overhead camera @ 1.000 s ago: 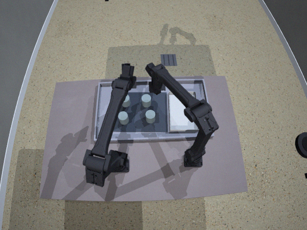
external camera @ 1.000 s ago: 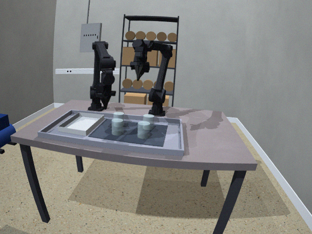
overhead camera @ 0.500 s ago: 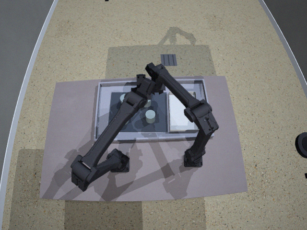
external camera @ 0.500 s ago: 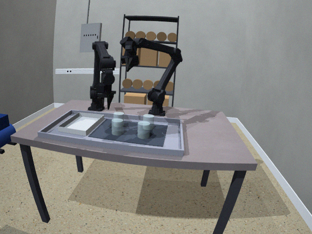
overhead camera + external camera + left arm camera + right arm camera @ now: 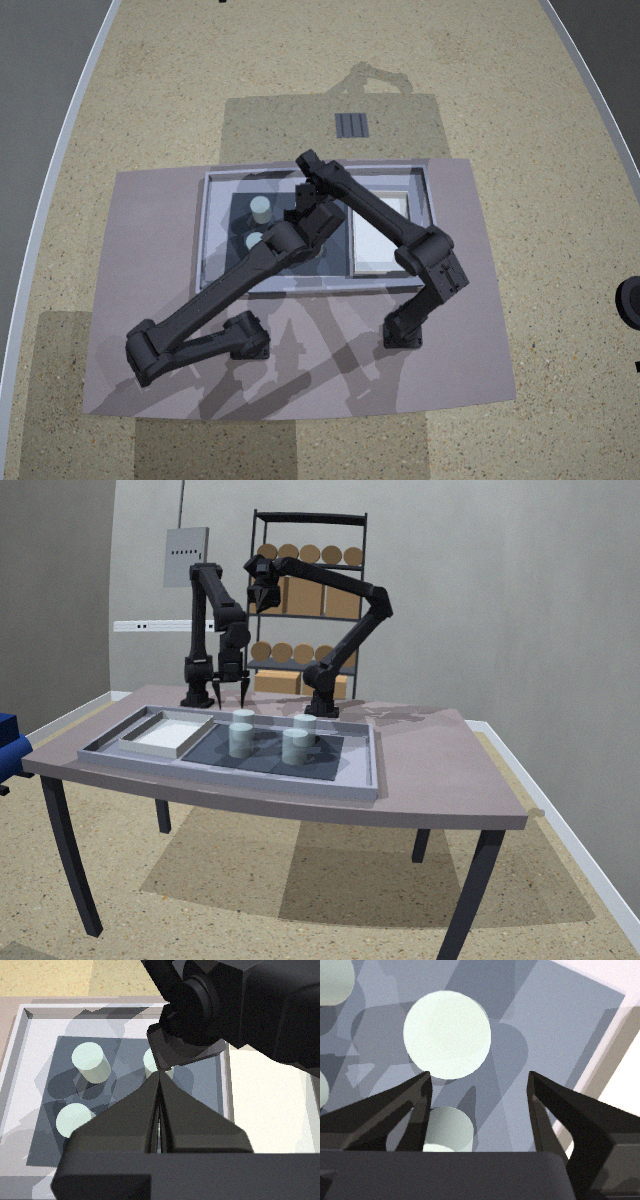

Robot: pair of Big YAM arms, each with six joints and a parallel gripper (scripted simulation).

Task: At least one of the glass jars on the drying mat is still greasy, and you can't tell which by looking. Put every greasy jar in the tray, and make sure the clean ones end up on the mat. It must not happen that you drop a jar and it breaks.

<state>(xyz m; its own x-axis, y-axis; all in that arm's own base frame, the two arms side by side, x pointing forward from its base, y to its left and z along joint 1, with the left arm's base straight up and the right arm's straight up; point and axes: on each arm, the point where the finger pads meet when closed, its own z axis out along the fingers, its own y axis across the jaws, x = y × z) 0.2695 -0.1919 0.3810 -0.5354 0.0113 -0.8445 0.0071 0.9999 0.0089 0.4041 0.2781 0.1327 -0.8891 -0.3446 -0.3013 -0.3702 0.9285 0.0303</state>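
Observation:
Now: the grey basin 13 cm below my right hand, 3 cm behind it and 1 cm to the right of it. Round my right hand: dark drying mat: 13 cm below, 9 cm to the left, 4 cm behind; then white tray: 22 cm to the right, 12 cm below, 7 cm behind.

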